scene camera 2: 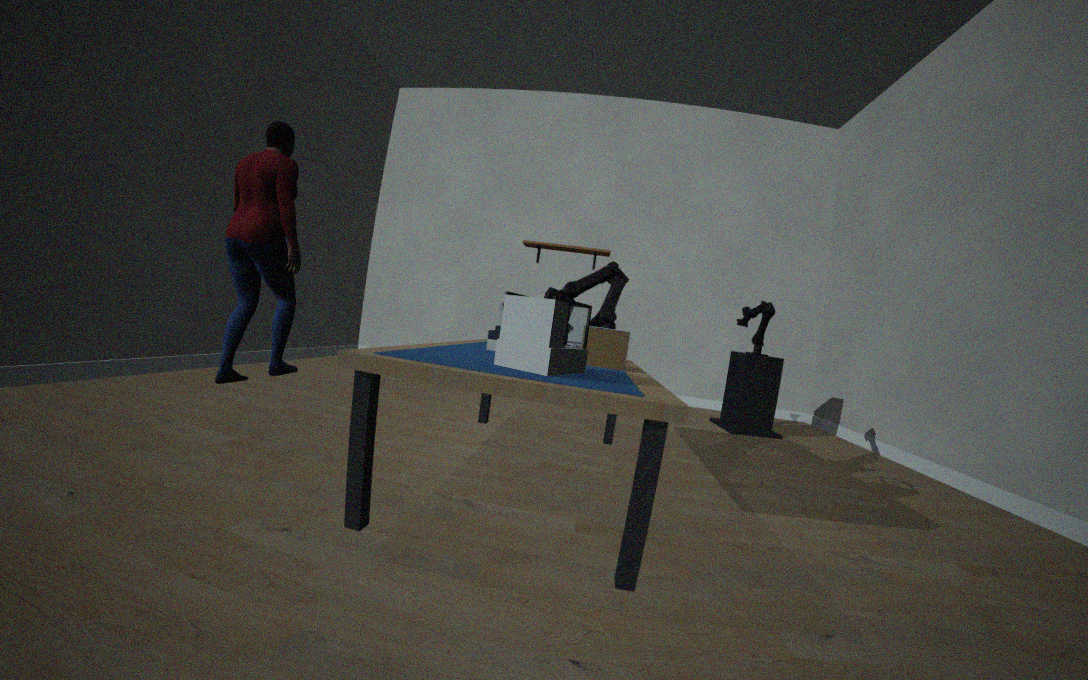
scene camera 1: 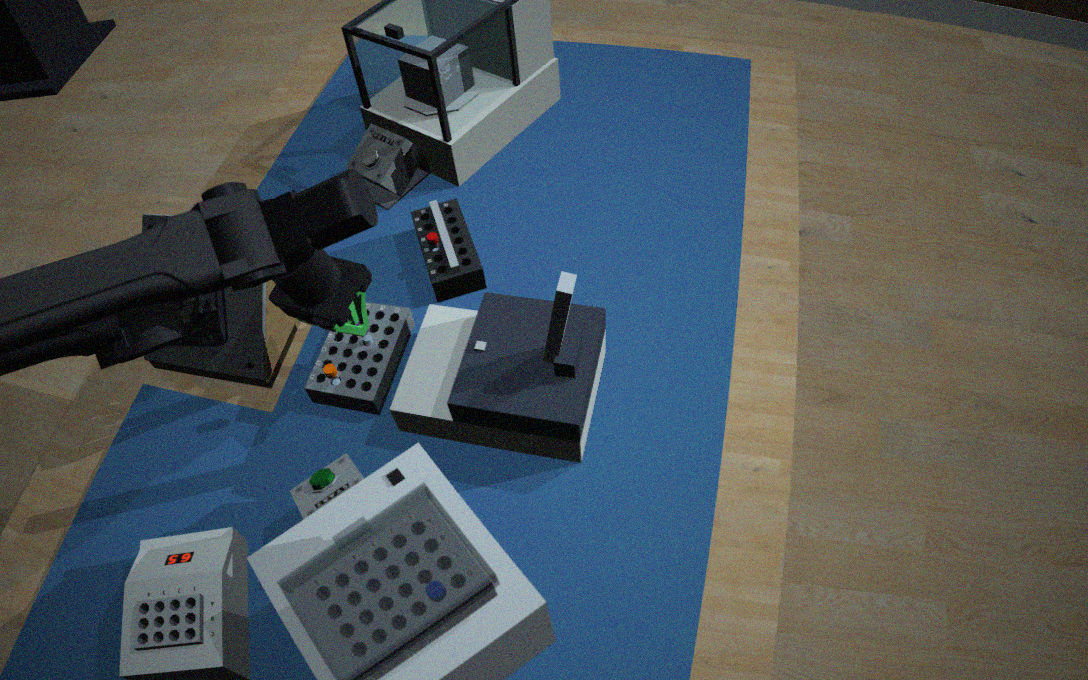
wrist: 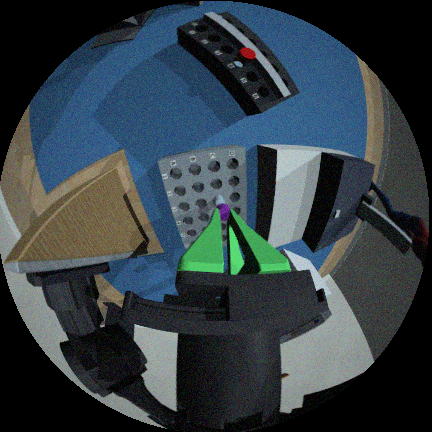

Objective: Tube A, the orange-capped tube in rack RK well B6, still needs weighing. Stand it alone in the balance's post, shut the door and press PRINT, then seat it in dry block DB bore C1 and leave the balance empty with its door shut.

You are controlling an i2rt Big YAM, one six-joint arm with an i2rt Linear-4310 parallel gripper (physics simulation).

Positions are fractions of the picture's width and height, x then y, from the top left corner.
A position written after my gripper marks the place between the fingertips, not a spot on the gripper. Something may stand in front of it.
I see my gripper (scene camera 1: 0.33, 0.48), a balance (scene camera 1: 0.42, 0.13), a device with upright lever (wrist: 0.73, 0.45) and a PRINT panel (scene camera 1: 0.36, 0.24).
My gripper shows as well in the wrist view (wrist: 0.52, 0.49). The balance also shows in scene camera 2 (scene camera 2: 0.50, 0.49).
